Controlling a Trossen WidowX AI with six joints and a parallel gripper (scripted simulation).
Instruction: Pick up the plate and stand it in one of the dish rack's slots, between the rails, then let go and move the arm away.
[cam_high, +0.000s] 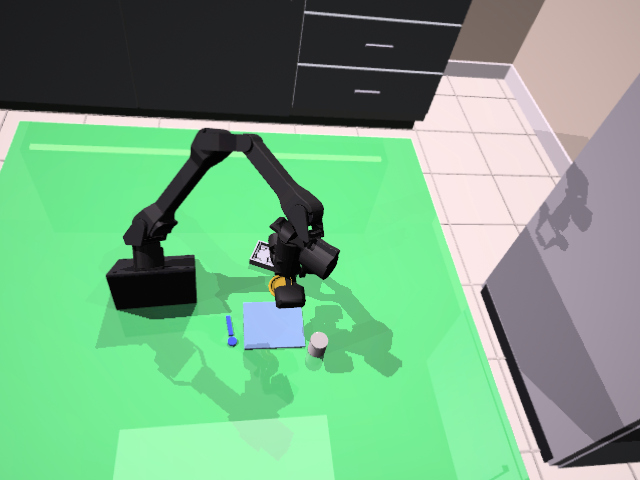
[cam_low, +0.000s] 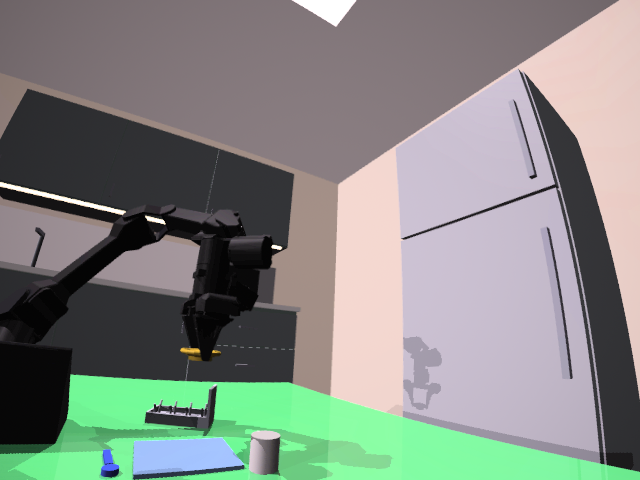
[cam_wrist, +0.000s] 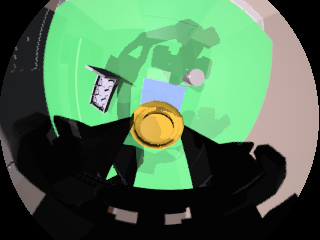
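Now: gripper tip 190 mm to the right of the grey dish rack, 130 mm above it and 40 mm short of it. From my gripper tip the other things lie so: light blue mat: 150 mm below, 10 mm to the right, 10 mm behind; white cup: 130 mm below, 90 mm to the right, 80 mm ahead; yellow plate: 10 mm above.
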